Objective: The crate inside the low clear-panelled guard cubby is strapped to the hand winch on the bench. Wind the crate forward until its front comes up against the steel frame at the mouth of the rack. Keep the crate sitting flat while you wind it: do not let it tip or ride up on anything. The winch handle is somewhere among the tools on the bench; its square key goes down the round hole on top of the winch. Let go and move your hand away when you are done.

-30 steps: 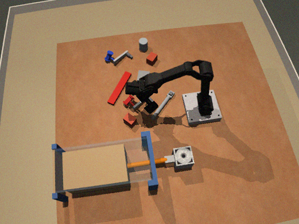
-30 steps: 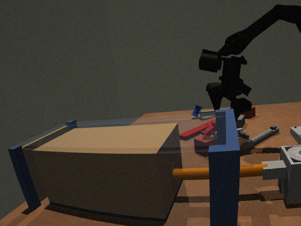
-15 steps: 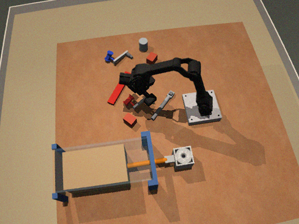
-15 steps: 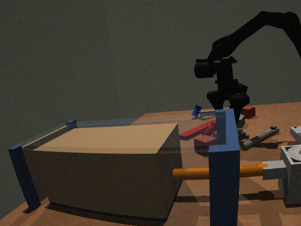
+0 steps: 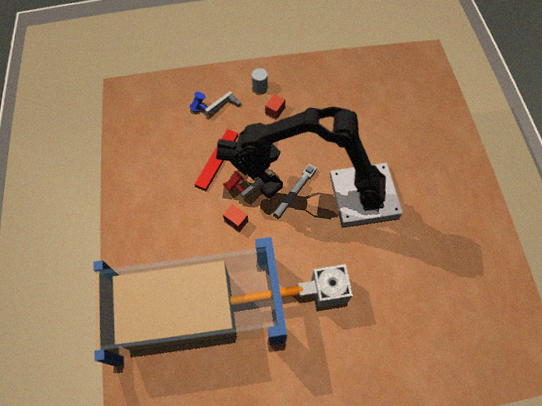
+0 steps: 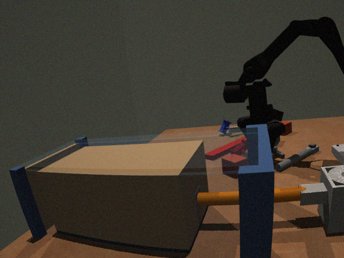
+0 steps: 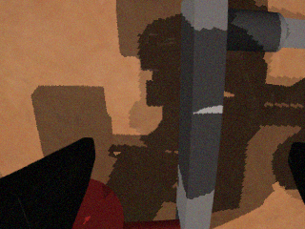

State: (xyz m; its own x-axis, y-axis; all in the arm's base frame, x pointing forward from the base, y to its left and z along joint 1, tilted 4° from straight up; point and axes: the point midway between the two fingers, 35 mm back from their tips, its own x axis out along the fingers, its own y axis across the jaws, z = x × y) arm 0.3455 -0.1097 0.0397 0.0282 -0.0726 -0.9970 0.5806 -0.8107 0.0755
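Right now the winch handle is 1 cm ahead of my gripper tip. From my gripper tip the other things lie so: red knob: 6 cm ahead, 1 cm above; then long red bar: 12 cm ahead, 11 cm to the right, 1 cm below; then grey block: 3 cm behind, 16 cm to the right.
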